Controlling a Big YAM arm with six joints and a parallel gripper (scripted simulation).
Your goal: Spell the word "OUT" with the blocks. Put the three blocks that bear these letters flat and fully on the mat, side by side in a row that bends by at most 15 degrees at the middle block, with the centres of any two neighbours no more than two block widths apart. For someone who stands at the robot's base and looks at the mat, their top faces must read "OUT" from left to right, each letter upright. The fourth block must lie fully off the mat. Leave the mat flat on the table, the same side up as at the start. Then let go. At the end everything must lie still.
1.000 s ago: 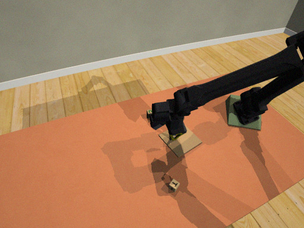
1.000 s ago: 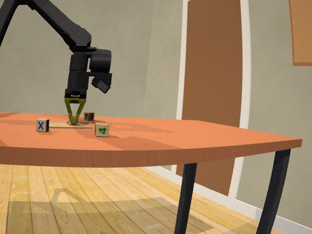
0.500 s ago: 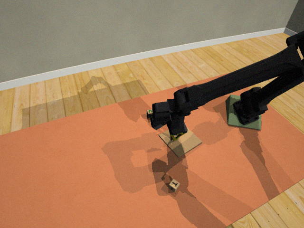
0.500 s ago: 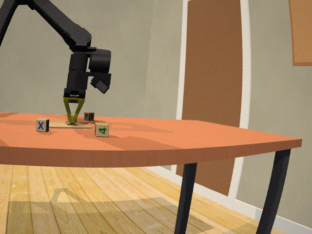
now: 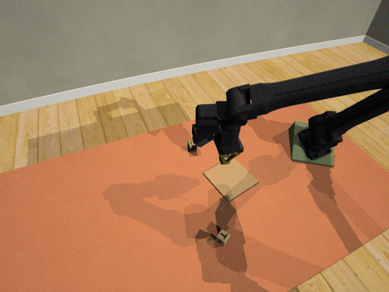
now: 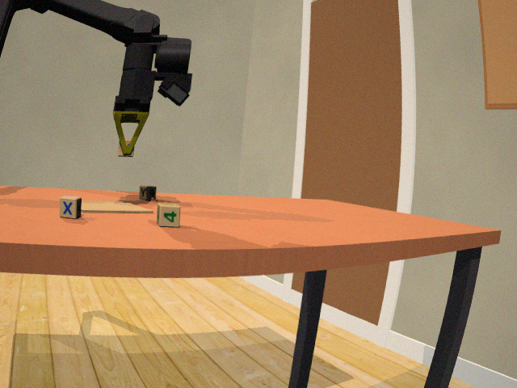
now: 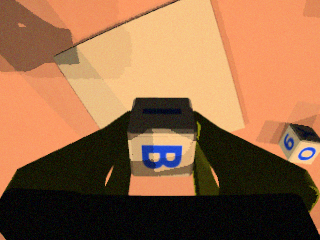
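My hand is 140 mm to the left of the O block, 100 mm past it and 90 mm above it. From my hand the other things lie so: tan mat (100 mm below, 30 mm behind, 10 mm to the left); wooden block (right at my hand).
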